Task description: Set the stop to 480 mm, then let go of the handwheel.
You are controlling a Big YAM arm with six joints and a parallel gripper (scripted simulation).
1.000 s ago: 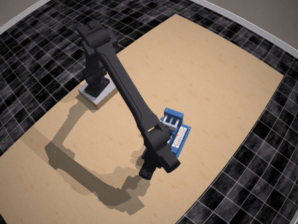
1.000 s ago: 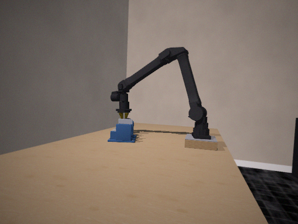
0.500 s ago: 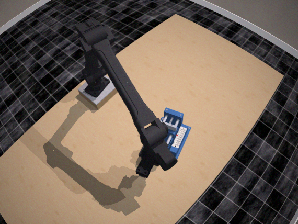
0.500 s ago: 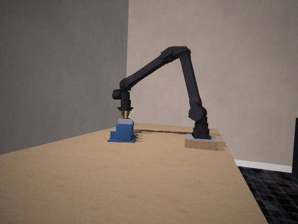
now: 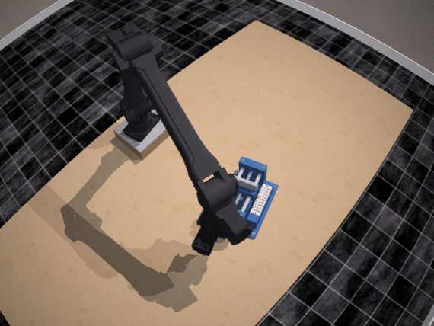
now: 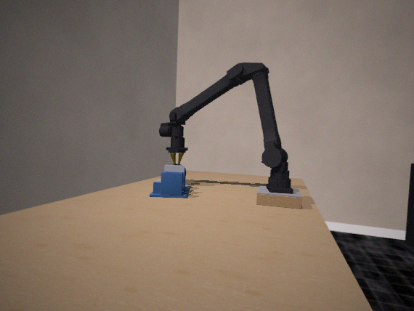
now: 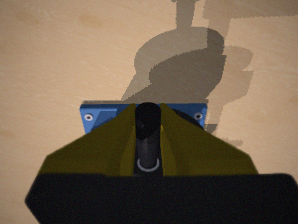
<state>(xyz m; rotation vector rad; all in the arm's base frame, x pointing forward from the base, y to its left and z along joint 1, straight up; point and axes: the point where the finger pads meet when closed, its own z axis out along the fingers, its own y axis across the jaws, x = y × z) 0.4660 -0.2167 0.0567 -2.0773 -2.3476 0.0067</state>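
Now: the black handwheel handle 1 cm to the left of my hand. The rest, counted from my hand: sliding stop block (17 cm to the left, 2 cm behind, 1 cm below); then black handwheel (3 cm to the left, 1 cm below, 1 cm behind).
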